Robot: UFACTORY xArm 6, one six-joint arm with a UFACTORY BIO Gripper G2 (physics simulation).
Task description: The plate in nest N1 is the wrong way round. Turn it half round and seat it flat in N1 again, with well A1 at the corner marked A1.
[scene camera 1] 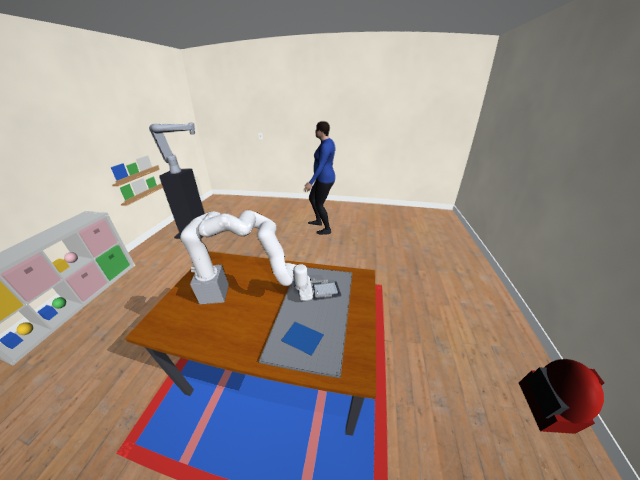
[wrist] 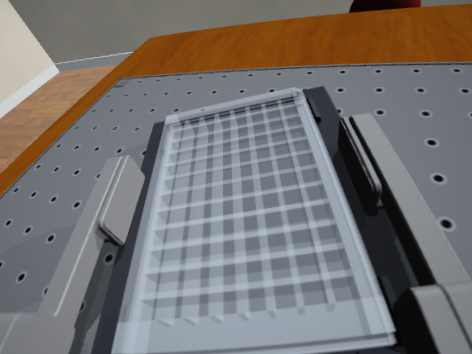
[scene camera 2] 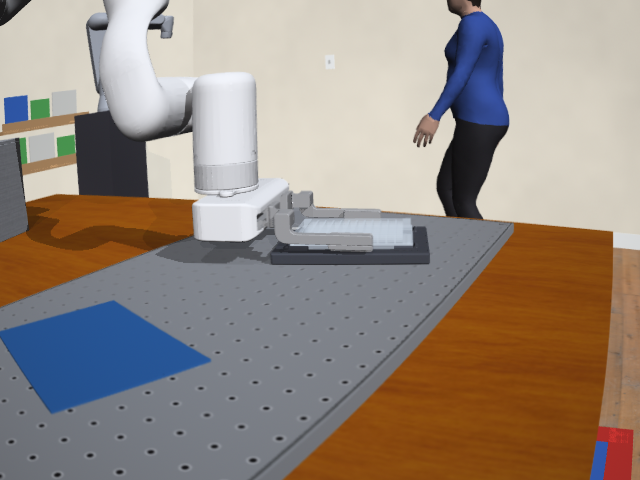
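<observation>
The clear well plate (scene camera 1: 324,290) (scene camera 2: 356,227) (wrist: 240,200) lies in the dark nest (scene camera 2: 351,257) (wrist: 322,100) on the grey perforated board. It looks level in scene camera 2. The A1 mark and well A1 cannot be read in these views. My gripper (scene camera 1: 327,288) (scene camera 2: 368,227) (wrist: 242,180) is low over the nest, one finger along each long side of the plate. The fingers are part closed but open, and the wrist view shows a gap between each finger pad and the plate. In scene camera 2 the near finger hides part of the plate's lower side.
A blue square (scene camera 1: 302,338) (scene camera 2: 105,353) lies on the perforated board (scene camera 1: 310,315) (scene camera 2: 289,315) (wrist: 400,107), which lies on the wooden table (scene camera 1: 242,315) (scene camera 2: 516,310). The arm's grey base block (scene camera 1: 209,288) stands at the table's left. A person (scene camera 1: 324,165) (scene camera 2: 473,103) stands beyond the table.
</observation>
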